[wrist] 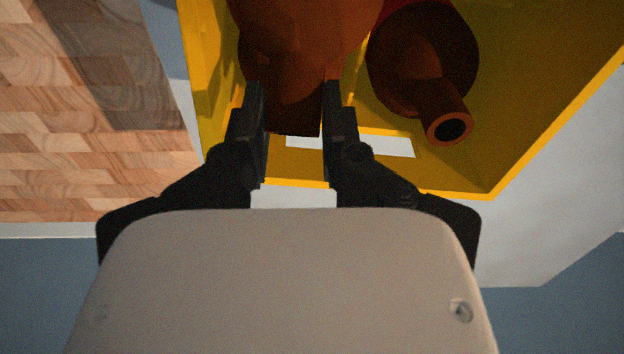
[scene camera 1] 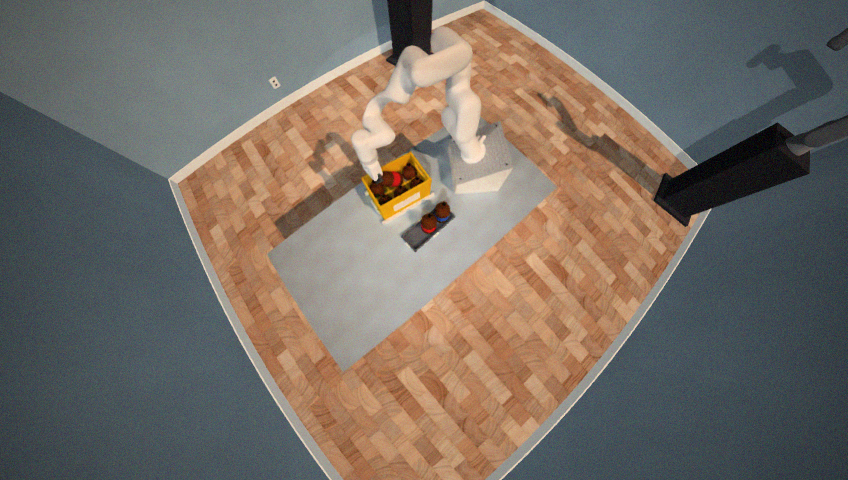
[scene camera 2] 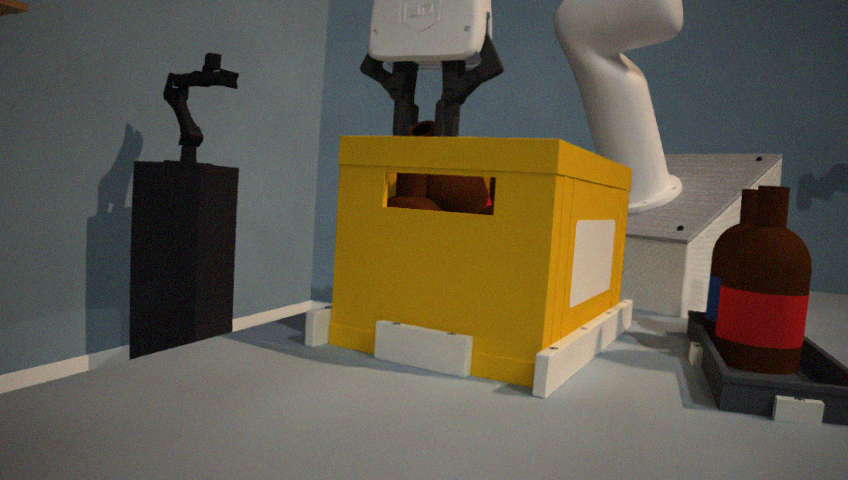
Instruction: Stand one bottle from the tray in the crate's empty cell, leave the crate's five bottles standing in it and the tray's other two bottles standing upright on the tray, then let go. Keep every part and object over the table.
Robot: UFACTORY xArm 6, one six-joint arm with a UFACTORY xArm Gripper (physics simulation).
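Frame: origin at the arm's base, x left, y down, z back, level; millimetres.
Seen in the pictures: gripper, fingertip midpoint: [wrist: 294, 105] [scene camera 1: 376, 179]; arm's base, link origin: [scene camera 1: 473, 152] [scene camera 2: 640, 196].
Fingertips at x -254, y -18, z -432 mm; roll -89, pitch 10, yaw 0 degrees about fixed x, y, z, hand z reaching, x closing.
Pixels of each thing's middle, then the offset from my fingertips to it. Level surfaces: height alone.
- yellow crate, body centre: [scene camera 2: 500, 245] [scene camera 1: 397, 187] dx +68, dy +83, dz +60 mm
- upright bottle, body centre: [wrist: 418, 60] [scene camera 1: 386, 203] dx +81, dy +85, dz -40 mm
- dark tray, body centre: [scene camera 2: 758, 355] [scene camera 1: 428, 226] dx +306, dy +158, dz +18 mm
- upright red-label bottle, body centre: [scene camera 2: 765, 275] [scene camera 1: 429, 221] dx +304, dy +88, dz +19 mm
- upright blue-label bottle, body centre: [scene camera 2: 748, 267] [scene camera 1: 442, 210] dx +317, dy +88, dz +106 mm
- grey table, surface height: dy +171 mm
The yellow crate [scene camera 1: 385, 209] [scene camera 2: 440, 267] [wrist: 530, 95] holds several brown bottles. One bottle [scene camera 1: 387, 177] [scene camera 2: 458, 190] [wrist: 310, 25] lies tilted, high among the others, its red label showing in scene camera 1. Its neck points up toward the crate's short end. My gripper [scene camera 1: 377, 176] [scene camera 2: 426, 126] [wrist: 294, 105] is shut on this neck, its fingertips at rim height. An upright bottle [wrist: 422, 55] stands beside it. The dark tray [scene camera 1: 414, 242] [scene camera 2: 749, 392] carries an upright red-label bottle [scene camera 1: 428, 223] [scene camera 2: 761, 321] and an upright blue-label bottle [scene camera 1: 442, 210] [scene camera 2: 712, 300]. The lower crate cells are largely hidden.
White blocks [scene camera 2: 423, 347] [scene camera 2: 580, 347] sit around the crate's foot. The arm's sloped base [scene camera 1: 480, 163] [scene camera 2: 654, 261] stands behind the tray on the grey table [scene camera 1: 357, 285] [scene camera 2: 267, 416]. Black pedestals [scene camera 1: 723, 172] [scene camera 2: 184, 255] stand off the table.
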